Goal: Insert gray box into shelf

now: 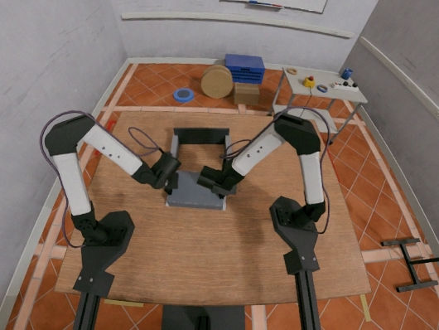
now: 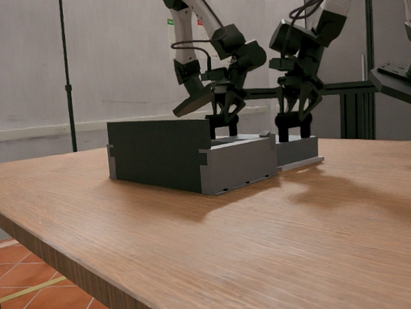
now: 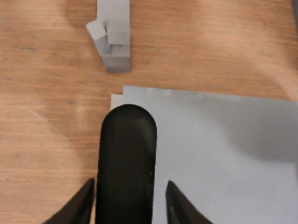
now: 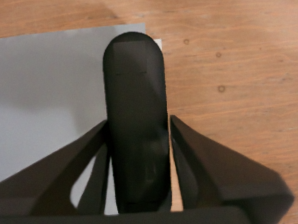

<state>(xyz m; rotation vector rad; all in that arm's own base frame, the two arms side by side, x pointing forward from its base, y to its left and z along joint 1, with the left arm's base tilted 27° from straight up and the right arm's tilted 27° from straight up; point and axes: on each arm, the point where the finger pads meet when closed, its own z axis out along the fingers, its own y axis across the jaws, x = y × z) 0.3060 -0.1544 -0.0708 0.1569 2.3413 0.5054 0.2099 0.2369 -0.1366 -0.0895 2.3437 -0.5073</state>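
Observation:
Right now the gray box is 110 mm to the right of my left hand, 60 mm below it and 20 mm behind it. From my left hand the other things lie so: dark back panel (290 mm ahead, 160 mm to the right, 20 mm below).
The gray box lies 12 cm to the left of my right hand, 5 cm below it and 2 cm ahead of it. From my right hand the other things lie so: dark back panel: 33 cm ahead, 8 cm to the left, 2 cm below.

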